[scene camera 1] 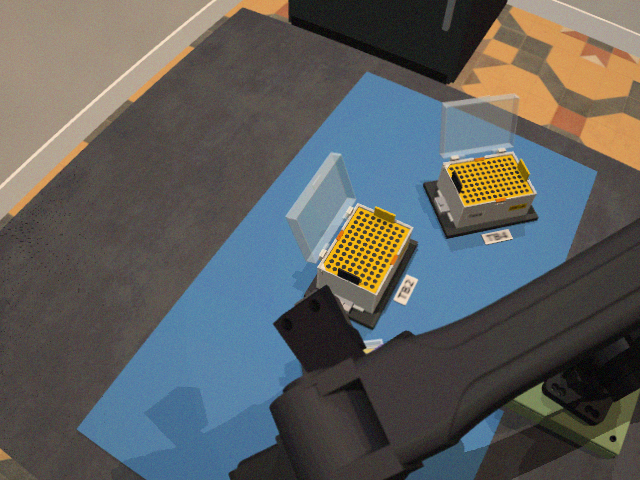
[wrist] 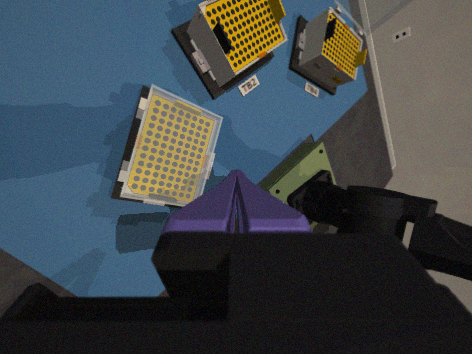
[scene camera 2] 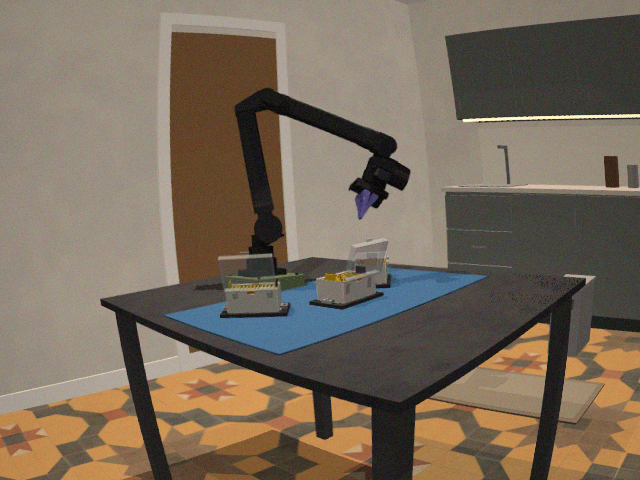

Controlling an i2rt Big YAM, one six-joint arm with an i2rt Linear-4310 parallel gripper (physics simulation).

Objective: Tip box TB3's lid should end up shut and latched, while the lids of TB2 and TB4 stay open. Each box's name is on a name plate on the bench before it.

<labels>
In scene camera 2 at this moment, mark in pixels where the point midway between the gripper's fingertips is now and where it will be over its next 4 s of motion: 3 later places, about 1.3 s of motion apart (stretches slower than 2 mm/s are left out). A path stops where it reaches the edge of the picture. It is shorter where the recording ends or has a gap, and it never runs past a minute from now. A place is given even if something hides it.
My gripper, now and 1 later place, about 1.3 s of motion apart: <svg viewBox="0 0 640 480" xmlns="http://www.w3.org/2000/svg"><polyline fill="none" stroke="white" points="360,218 276,183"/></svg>
</labels>
